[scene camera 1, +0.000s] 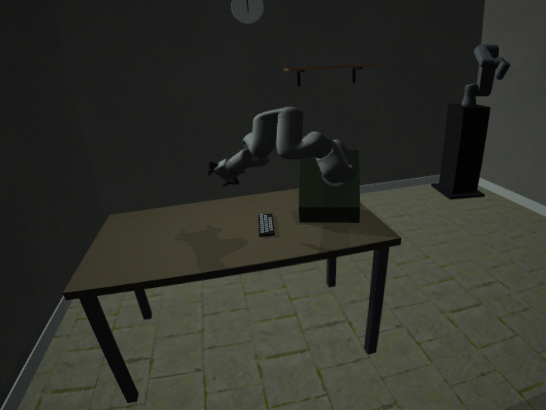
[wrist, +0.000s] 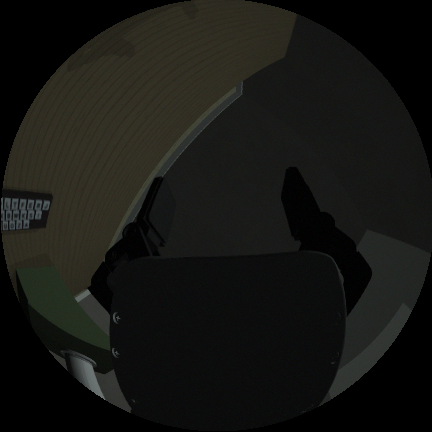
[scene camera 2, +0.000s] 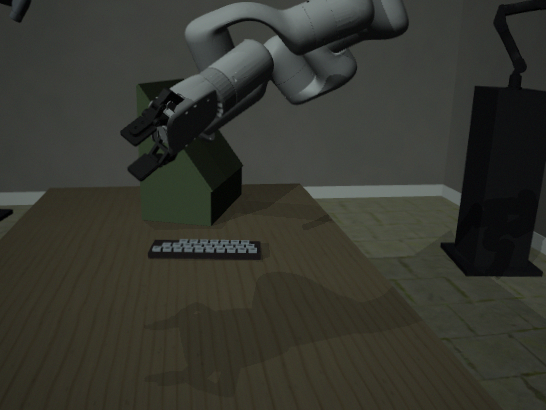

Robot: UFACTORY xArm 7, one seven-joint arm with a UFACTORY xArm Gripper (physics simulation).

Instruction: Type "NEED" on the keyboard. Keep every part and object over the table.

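Places are measured from the arm's base along level axes (x ahead, y left, z up), in millimetres.
Where they show: gripper, fingertip midpoint: (scene camera 1: 216,178) (wrist: 225,184) (scene camera 2: 130,158).
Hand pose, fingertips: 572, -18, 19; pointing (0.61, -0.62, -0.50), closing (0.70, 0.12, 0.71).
After its pixels a point has its place, as x, y, z.
A small black keyboard (scene camera 1: 266,224) {348, 90, -195} (scene camera 2: 205,256) {386, 67, -208} (wrist: 42,223) {326, -35, -202} with rows of pale keys lies flat on the wooden table (scene camera 1: 150,225) {964, -37, -215} (scene camera 2: 100,310) {598, -72, -215} (wrist: 150,100) {633, -120, -215}. In the wrist view it is cut off at the left edge, and its letters are too dark and small to read surely. My gripper (scene camera 1: 217,178) {572, -18, 19} (scene camera 2: 132,154) {572, -18, 19} (wrist: 225,184) {572, -18, 19} is open and empty, its black fingers wide apart. It hangs well above the table, left of the keyboard in scene camera 1, tilted and pointing away from my arm's base. It touches neither the keyboard nor the table.
A green block (scene camera 1: 329,187) {32, 33, -52} (scene camera 2: 175,195) {171, -27, -147} (wrist: 60,300) {165, -56, -110} with a sloping face stands on the table and bears my arm's base. A dark pedestal (scene camera 1: 465,150) (scene camera 2: 500,175) with another arm stands on the floor beyond the table. A shelf (scene camera 1: 330,67) is on the wall.
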